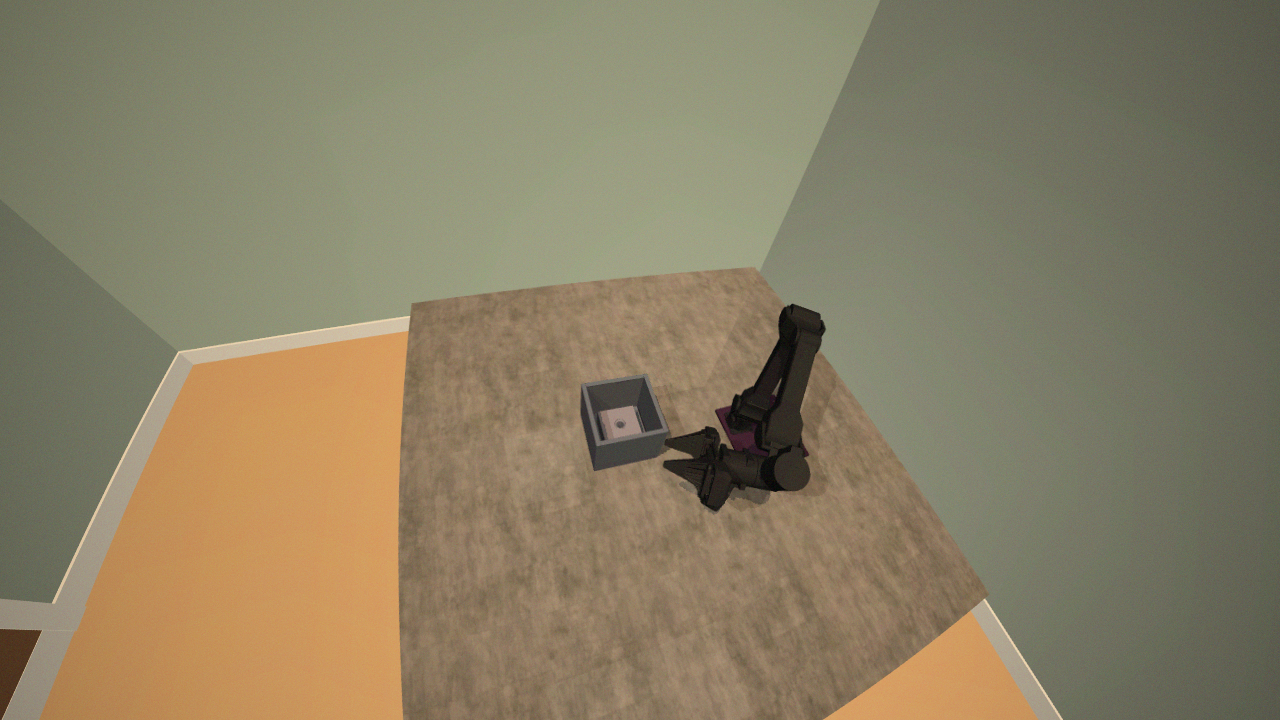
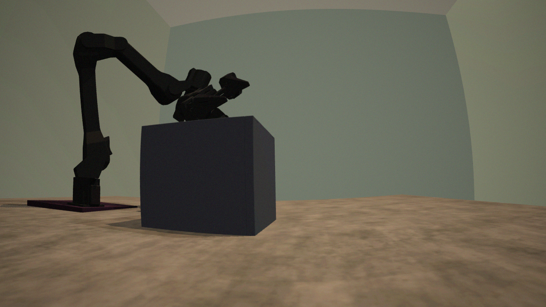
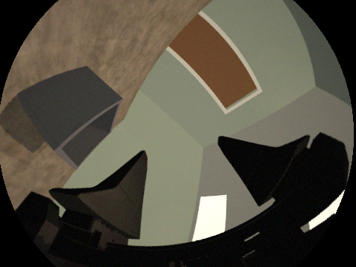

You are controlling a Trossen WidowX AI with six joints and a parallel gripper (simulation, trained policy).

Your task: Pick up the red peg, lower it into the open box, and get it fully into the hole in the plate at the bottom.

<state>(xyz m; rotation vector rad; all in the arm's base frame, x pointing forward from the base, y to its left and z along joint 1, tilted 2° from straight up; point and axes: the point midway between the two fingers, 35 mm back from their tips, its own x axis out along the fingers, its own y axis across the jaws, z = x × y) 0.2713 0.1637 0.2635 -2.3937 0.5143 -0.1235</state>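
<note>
The red peg is 15 cm behind my gripper tip, 1 cm to the right of it and 22 cm below it. Also, from my gripper tip: pale plate: 2 cm ahead, 17 cm to the right, 22 cm below.
</note>
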